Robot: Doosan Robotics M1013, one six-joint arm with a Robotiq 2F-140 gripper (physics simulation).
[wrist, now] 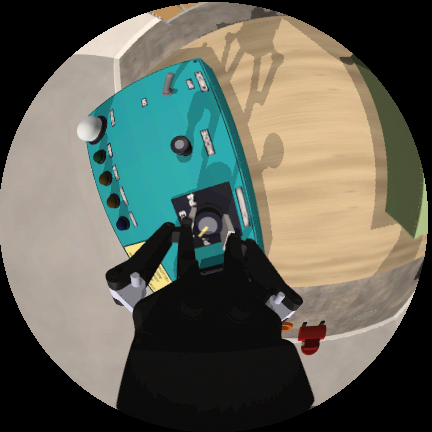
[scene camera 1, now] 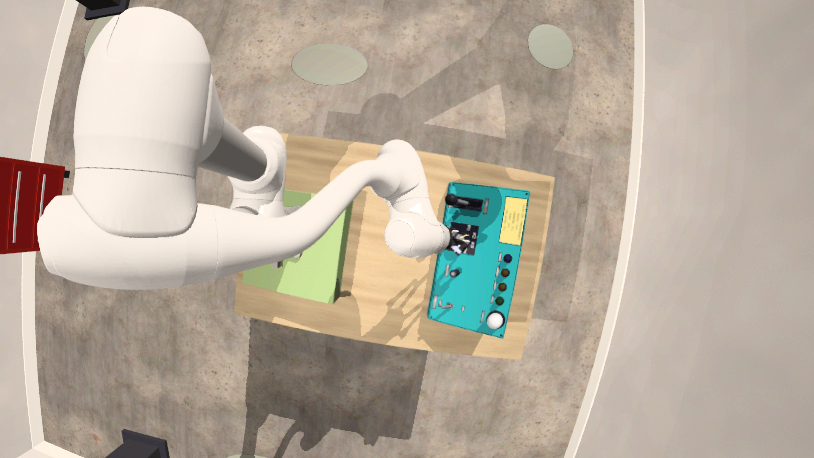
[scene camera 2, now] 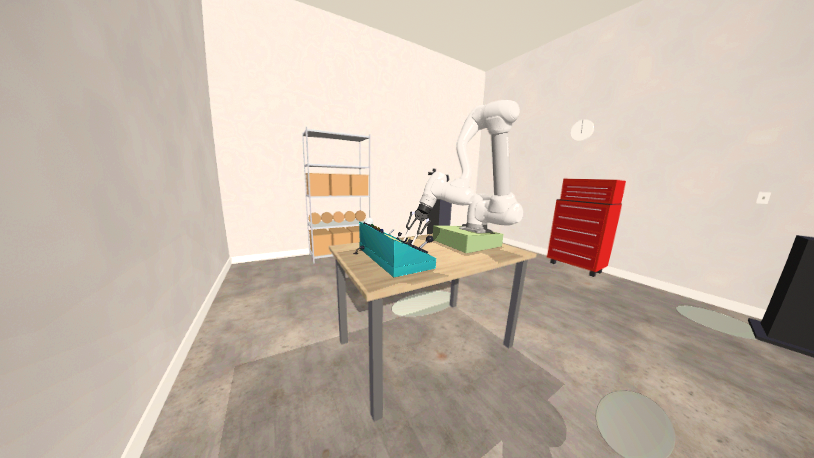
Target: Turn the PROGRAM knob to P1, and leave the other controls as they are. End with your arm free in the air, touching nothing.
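Where they show: gripper, fingertip midpoint: [wrist: 207,218] [scene camera 1: 461,239] [scene camera 2: 407,242]; arm's base, link origin: [scene camera 2: 475,230].
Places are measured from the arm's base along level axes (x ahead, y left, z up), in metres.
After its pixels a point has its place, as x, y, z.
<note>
The PROGRAM knob [wrist: 207,223] {0.627, 0.007, 0.022}, round and dark with a grey top and a yellow pointer, stands on a black label plate [wrist: 224,192] {0.604, -0.021, -0.023} [scene camera 1: 471,251] {0.673, -0.033, 0.012} on the teal panel [wrist: 145,150] {0.686, -0.141, 0.022} [scene camera 1: 474,284] {0.690, -0.144, 0.024} [scene camera 2: 409,266] {0.759, 0.188, -0.059}. In the wrist view its pointer points down and left, between the partly hidden left labels and a lower label whose digit I cannot read. The P4 label [wrist: 191,199] {0.652, -0.031, 0.002} is at the upper left. My gripper [wrist: 207,218] {0.637, 0.007, 0.001} is shut on the knob, one finger on each side. Its left finger hides part of the plate. In scene camera 2 the fingers reach down to the panel.
The MODE knob [wrist: 180,145] {0.610, -0.105, 0.034} [scene camera 1: 454,273] {0.616, -0.107, 0.036}, a toggle switch [wrist: 169,84] {0.601, -0.223, 0.010}, a white button [wrist: 90,128] {0.735, -0.236, 0.091} [scene camera 1: 495,320] {0.749, -0.243, 0.112} and several dark lamps share the panel. The black HOLD lever [scene camera 1: 466,202] {0.646, 0.131, 0.011} stands beside the PROGRAM plate. The arm's green base block [scene camera 1: 307,279] {0.114, -0.165, 0.006} [scene camera 2: 483,242] {0.091, 0.137, -0.046} is on the same table.
</note>
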